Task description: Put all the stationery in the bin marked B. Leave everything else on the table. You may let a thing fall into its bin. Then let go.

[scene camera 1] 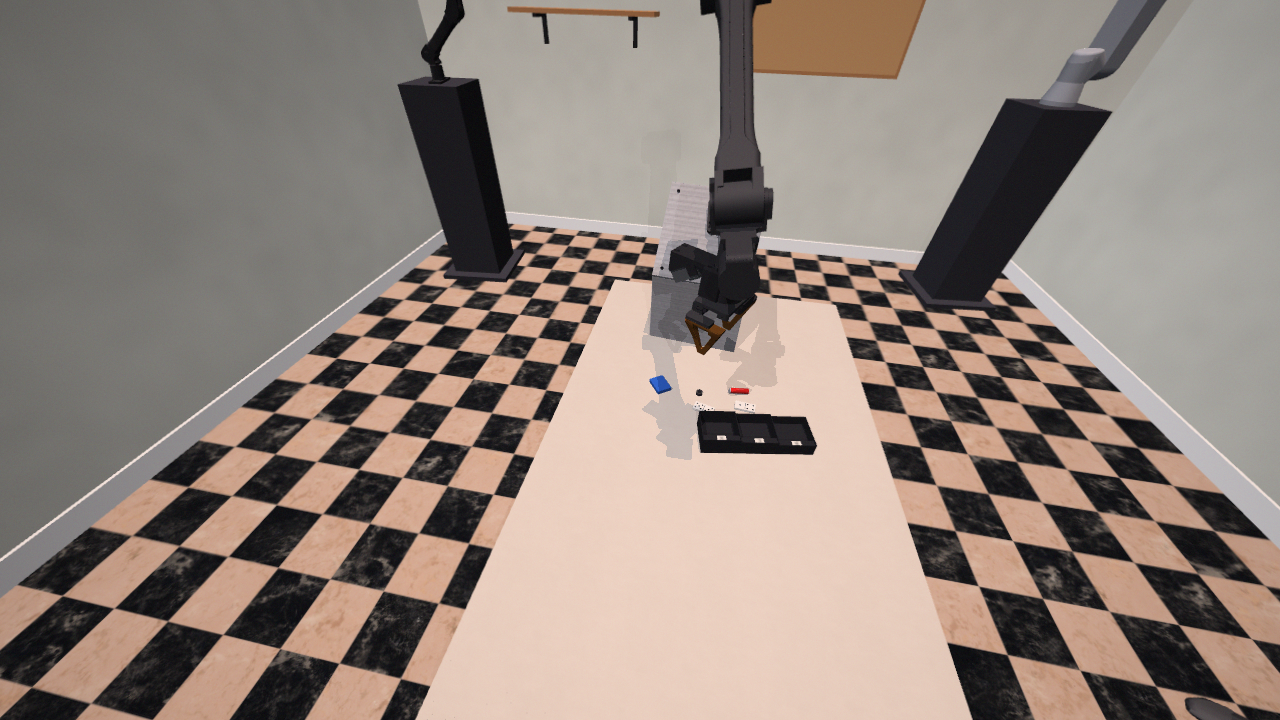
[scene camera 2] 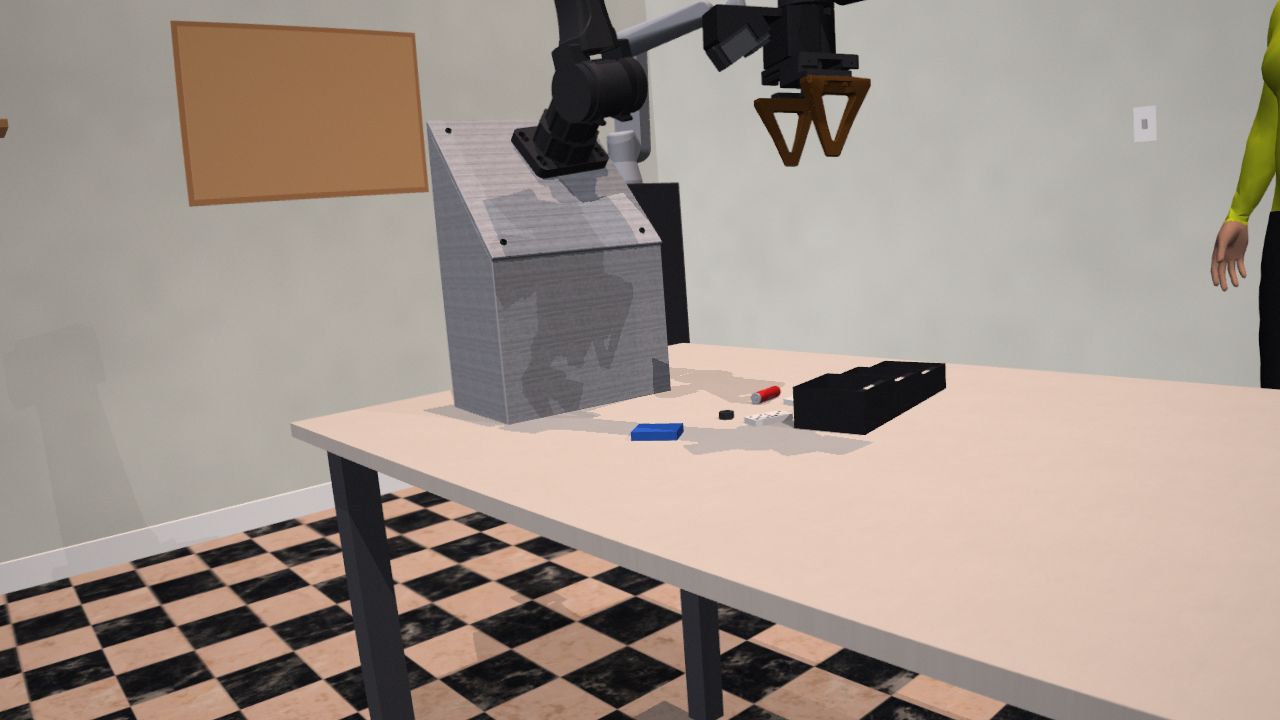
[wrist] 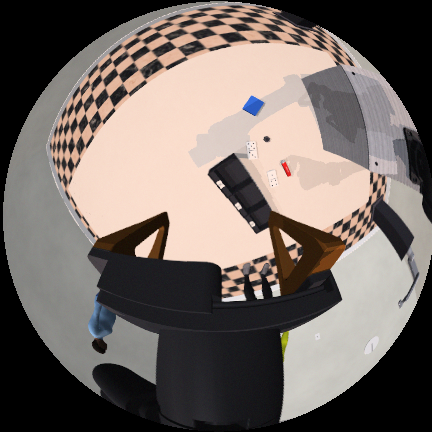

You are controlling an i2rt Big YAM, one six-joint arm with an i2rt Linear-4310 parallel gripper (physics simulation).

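Frame: origin at the arm's base, x right, y ahead, z up, level; metres.
Where they show: gripper, between the fingertips: (scene camera 1: 714, 340) (scene camera 2: 810, 161) (wrist: 218, 216); arm's base, origin of its link: (scene camera 2: 558, 152).
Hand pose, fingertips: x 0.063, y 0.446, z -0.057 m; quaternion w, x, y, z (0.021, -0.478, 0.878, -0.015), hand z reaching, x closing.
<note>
Each offset is from my fingertips to the top centre of the thing.
A flat blue block @(dx +0.090, dy -0.157, dz -0.274 m) (scene camera 1: 660, 384) (scene camera 2: 657, 431) (wrist: 253, 105) lies on the table, apart from the other small things. A small red cylinder with a pale end @(dx -0.112, dy -0.152, dz -0.270 m) (scene camera 1: 739, 390) (scene camera 2: 767, 394) (wrist: 286, 169) lies on its side. A black three-compartment bin block @(dx -0.131, dy -0.006, dz -0.238 m) (scene camera 1: 757, 434) (scene camera 2: 832, 404) (wrist: 234, 175) carries white labels, whose letters are too small to read. My gripper (scene camera 1: 716, 338) (scene camera 2: 812, 159) (wrist: 218, 216) is open and empty, high above the table. Which things are stationery is hard to tell at this size.
A small dark round piece @(dx -0.011, dy -0.138, dz -0.276 m) (scene camera 1: 699, 392) (scene camera 2: 725, 414) (wrist: 266, 139) lies between the blue block and the red cylinder. Two white dotted tiles lie beside the bins, one nearer the dark piece @(dx -0.020, dy -0.085, dz -0.277 m) (wrist: 251, 150), the other near the red cylinder @(dx -0.123, dy -0.101, dz -0.277 m) (wrist: 272, 178). The grey pedestal (scene camera 2: 581, 331) stands behind.
</note>
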